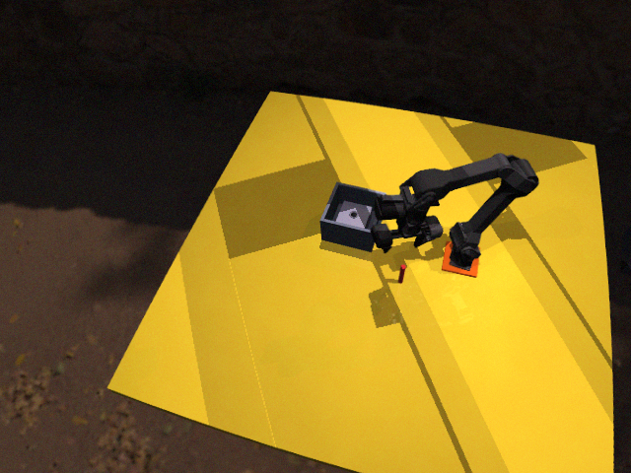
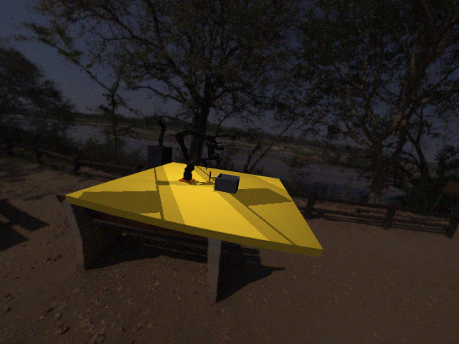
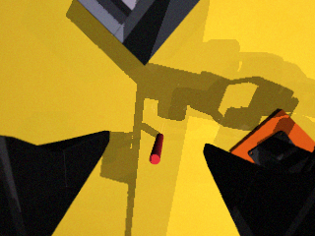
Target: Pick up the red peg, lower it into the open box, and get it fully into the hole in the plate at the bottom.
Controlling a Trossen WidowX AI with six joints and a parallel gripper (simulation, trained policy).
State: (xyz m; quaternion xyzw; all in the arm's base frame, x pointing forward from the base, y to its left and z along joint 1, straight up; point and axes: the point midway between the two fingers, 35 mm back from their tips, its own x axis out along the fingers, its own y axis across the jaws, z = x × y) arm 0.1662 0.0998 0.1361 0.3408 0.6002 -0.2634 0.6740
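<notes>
Right now the red peg is 70 mm below my gripper tip, 30 mm to the left of it and 20 mm behind it. From my gripper tip the other things lie so: plate 180 mm ahead, 110 mm to the right, 70 mm below; grey box 180 mm ahead, 110 mm to the right, 80 mm below.
</notes>
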